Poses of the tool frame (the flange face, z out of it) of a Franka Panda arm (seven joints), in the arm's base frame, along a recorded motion.
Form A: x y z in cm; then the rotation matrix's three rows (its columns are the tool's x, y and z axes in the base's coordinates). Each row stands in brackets.
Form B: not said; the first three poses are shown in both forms.
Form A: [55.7, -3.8, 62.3], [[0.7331, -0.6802, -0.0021], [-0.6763, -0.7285, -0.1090], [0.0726, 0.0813, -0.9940]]
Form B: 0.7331, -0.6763, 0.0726, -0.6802, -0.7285, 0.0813, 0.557, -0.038, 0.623
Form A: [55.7, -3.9, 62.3], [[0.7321, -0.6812, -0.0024], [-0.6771, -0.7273, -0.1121], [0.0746, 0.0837, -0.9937]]
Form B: 0.7321, -0.6771, 0.0746, -0.6812, -0.7273, 0.0837, 0.557, -0.039, 0.623
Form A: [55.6, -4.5, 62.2], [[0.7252, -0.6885, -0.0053], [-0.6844, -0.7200, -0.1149], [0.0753, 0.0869, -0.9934]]
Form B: 0.7252, -0.6844, 0.0753, -0.6885, -0.7200, 0.0869, 0.556, -0.045, 0.622
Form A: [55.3, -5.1, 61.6], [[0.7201, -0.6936, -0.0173], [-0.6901, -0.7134, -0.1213], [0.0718, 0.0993, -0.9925]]
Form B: 0.7201, -0.6901, 0.0718, -0.6936, -0.7134, 0.0993, 0.553, -0.051, 0.616
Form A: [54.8, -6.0, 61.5], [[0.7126, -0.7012, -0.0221], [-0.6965, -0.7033, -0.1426], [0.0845, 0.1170, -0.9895]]
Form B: 0.7126, -0.6965, 0.0845, -0.7012, -0.7033, 0.1170, 0.548, -0.060, 0.615
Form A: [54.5, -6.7, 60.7], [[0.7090, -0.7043, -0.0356], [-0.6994, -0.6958, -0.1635], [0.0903, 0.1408, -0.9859]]
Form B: 0.7090, -0.6994, 0.0903, -0.7043, -0.6958, 0.1408, 0.545, -0.067, 0.607
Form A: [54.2, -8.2, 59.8], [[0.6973, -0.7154, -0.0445], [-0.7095, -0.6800, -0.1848], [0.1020, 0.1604, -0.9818]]
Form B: 0.6973, -0.7095, 0.1020, -0.7154, -0.6800, 0.1604, 0.542, -0.082, 0.598
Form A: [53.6, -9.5, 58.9], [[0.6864, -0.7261, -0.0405], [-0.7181, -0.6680, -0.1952], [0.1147, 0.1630, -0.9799]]
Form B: 0.6864, -0.7181, 0.1147, -0.7261, -0.6680, 0.1630, 0.536, -0.095, 0.589
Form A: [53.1, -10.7, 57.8], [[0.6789, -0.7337, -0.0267], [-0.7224, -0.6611, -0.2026], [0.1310, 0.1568, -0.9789]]
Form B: 0.6789, -0.7224, 0.1310, -0.7337, -0.6611, 0.1568, 0.531, -0.107, 0.578
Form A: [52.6, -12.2, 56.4], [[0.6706, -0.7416, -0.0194], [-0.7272, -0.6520, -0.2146], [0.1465, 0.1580, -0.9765]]
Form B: 0.6706, -0.7272, 0.1465, -0.7416, -0.6520, 0.1580, 0.526, -0.122, 0.564
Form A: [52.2, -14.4, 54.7], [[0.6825, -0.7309, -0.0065], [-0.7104, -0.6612, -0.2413], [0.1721, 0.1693, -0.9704]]
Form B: 0.6825, -0.7104, 0.1721, -0.7309, -0.6612, 0.1693, 0.522, -0.144, 0.547
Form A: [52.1, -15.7, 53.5], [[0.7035, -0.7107, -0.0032], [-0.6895, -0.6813, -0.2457], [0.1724, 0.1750, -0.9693]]
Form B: 0.7035, -0.6895, 0.1724, -0.7107, -0.6813, 0.1750, 0.521, -0.157, 0.535
